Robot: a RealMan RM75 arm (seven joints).
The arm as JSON. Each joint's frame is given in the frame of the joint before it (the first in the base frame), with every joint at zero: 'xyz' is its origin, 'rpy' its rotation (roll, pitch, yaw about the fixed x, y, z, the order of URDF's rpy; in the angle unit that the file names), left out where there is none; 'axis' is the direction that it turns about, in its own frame. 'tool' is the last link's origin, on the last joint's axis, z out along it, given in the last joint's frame.
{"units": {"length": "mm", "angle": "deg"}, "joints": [
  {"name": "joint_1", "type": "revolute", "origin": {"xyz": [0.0, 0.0, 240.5], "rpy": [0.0, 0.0, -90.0]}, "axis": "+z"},
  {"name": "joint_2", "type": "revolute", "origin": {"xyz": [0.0, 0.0, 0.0], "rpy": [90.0, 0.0, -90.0]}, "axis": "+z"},
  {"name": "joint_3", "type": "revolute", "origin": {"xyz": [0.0, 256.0, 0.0], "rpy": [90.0, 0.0, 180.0]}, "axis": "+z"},
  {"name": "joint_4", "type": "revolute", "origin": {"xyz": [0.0, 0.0, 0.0], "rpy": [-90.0, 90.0, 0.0]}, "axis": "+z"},
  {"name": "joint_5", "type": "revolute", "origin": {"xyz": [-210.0, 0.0, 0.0], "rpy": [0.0, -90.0, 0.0]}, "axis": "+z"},
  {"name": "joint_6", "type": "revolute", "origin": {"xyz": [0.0, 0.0, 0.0], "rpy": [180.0, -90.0, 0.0]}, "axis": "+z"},
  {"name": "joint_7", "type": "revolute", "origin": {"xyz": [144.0, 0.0, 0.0], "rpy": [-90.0, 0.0, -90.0]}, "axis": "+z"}
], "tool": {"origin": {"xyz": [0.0, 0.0, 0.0], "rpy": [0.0, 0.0, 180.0]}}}
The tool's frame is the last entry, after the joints.
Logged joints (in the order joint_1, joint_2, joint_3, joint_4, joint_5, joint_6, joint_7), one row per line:
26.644 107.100 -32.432 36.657 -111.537 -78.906 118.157
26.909 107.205 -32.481 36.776 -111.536 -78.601 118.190
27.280 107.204 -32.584 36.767 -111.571 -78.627 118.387
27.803 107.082 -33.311 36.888 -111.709 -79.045 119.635
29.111 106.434 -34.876 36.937 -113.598 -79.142 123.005
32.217 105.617 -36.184 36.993 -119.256 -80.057 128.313
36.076 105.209 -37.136 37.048 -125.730 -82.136 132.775
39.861 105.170 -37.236 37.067 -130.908 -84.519 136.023
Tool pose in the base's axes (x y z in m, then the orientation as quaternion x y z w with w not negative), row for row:
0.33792 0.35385 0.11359 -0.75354 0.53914 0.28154 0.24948
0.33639 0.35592 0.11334 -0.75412 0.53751 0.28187 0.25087
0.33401 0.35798 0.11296 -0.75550 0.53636 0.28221 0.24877
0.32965 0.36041 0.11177 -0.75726 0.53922 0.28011 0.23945
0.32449 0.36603 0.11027 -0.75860 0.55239 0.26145 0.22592
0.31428 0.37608 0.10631 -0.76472 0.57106 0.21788 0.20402
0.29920 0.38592 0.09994 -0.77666 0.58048 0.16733 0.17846
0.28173 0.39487 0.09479 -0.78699 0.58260 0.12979 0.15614
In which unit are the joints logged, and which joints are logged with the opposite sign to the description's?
The joints are logged in degrees. Opposite sign: joint_4.
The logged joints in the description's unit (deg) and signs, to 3 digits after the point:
26.644 107.100 -32.432 -36.657 -111.537 -78.906 118.157
26.909 107.205 -32.481 -36.776 -111.536 -78.601 118.190
27.280 107.204 -32.584 -36.767 -111.571 -78.627 118.387
27.803 107.082 -33.311 -36.888 -111.709 -79.045 119.635
29.111 106.434 -34.876 -36.937 -113.598 -79.142 123.005
32.217 105.617 -36.184 -36.993 -119.256 -80.057 128.313
36.076 105.209 -37.136 -37.048 -125.730 -82.136 132.775
39.861 105.170 -37.236 -37.067 -130.908 -84.519 136.023

